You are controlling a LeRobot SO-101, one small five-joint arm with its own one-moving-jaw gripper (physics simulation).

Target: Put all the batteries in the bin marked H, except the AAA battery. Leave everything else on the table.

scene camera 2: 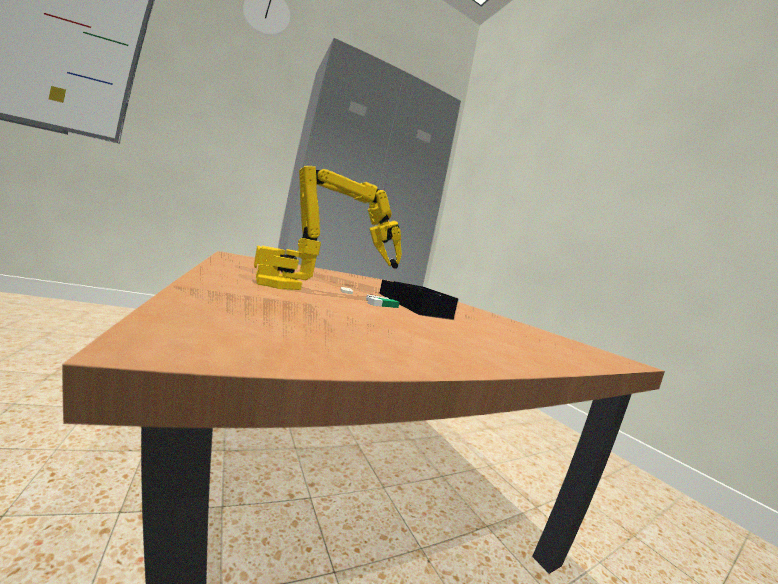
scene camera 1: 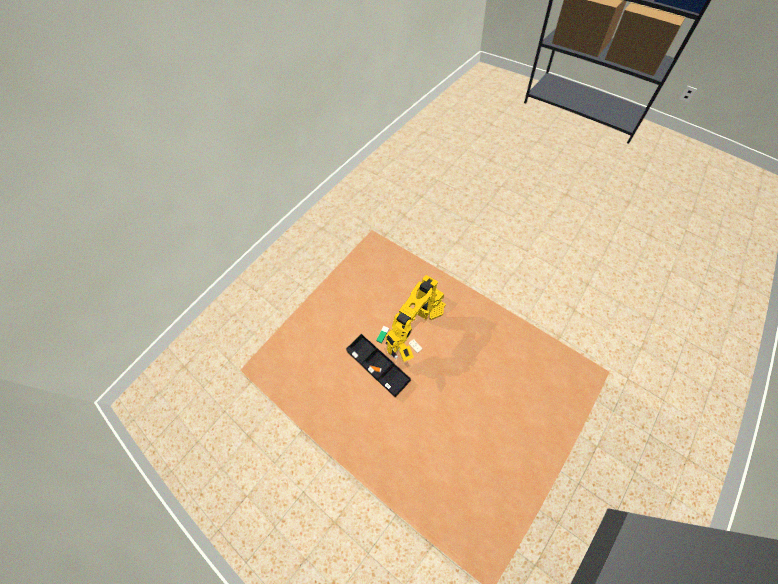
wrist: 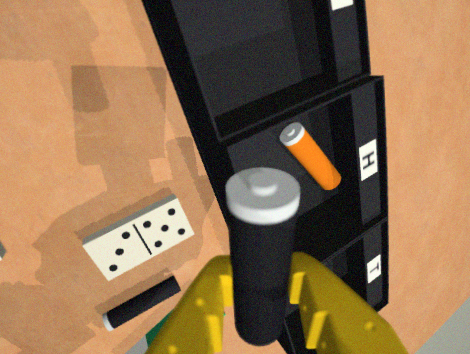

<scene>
I see a black three-compartment bin (scene camera 2: 423, 301), a thin black battery (wrist: 144, 301) and a domino (wrist: 117, 248).
The black three-compartment bin is seen too in scene camera 1 (scene camera 1: 391, 377) and in the wrist view (wrist: 241, 80).
</scene>
